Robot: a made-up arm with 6 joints. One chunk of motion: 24 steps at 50 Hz.
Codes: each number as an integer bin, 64 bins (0 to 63) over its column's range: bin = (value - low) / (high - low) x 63, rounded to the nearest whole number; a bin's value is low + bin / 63 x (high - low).
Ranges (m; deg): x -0.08..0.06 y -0.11..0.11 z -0.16..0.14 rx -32..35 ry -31..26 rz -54..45
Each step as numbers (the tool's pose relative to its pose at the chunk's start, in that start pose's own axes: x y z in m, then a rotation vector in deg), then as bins.
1 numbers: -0.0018 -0.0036 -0.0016 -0.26 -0.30 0.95
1 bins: 35 30 33 30 34 35
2 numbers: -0.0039 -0.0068 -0.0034 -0.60 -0.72 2.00
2 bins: 34 30 33 30 33 36
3 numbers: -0.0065 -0.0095 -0.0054 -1.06 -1.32 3.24
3 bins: 33 29 32 29 33 36
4 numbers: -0.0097 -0.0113 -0.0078 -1.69 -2.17 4.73
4 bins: 32 28 32 29 32 37
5 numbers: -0.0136 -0.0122 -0.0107 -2.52 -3.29 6.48
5 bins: 30 28 31 28 31 38
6 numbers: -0.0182 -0.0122 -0.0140 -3.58 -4.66 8.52
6 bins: 28 28 31 27 29 40
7 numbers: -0.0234 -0.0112 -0.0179 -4.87 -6.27 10.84
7 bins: 25 28 30 26 27 41
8 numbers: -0.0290 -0.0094 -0.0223 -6.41 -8.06 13.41
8 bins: 23 29 29 24 25 43
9 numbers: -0.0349 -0.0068 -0.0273 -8.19 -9.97 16.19
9 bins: 20 30 28 22 23 45
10 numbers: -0.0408 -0.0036 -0.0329 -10.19 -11.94 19.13
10 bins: 18 30 27 21 21 47
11 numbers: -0.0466 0.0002 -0.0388 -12.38 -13.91 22.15
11 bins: 15 32 25 18 19 48
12 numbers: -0.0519 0.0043 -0.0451 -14.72 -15.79 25.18
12 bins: 13 33 24 16 17 50
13 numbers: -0.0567 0.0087 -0.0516 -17.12 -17.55 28.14
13 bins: 10 34 23 14 15 52
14 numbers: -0.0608 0.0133 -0.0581 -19.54 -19.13 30.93
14 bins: 9 35 21 12 13 54
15 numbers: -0.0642 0.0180 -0.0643 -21.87 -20.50 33.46
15 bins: 7 37 20 10 12 56
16 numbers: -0.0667 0.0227 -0.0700 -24.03 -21.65 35.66
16 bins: 6 38 19 7 10 57
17 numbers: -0.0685 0.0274 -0.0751 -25.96 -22.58 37.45
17 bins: 5 39 18 6 9 58
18 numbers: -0.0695 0.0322 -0.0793 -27.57 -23.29 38.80
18 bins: 5 41 17 4 9 59
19 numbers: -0.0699 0.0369 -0.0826 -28.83 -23.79 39.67
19 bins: 5 42 16 3 8 60
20 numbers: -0.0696 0.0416 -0.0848 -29.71 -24.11 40.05
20 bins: 5 43 16 2 8 60
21 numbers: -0.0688 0.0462 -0.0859 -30.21 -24.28 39.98
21 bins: 5 45 16 2 7 60
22 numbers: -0.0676 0.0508 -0.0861 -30.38 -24.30 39.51
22 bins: 6 46 16 2 7 60
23 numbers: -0.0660 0.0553 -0.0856 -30.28 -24.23 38.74
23 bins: 6 47 16 2 7 59
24 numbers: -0.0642 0.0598 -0.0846 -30.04 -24.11 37.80
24 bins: 7 49 16 2 8 58
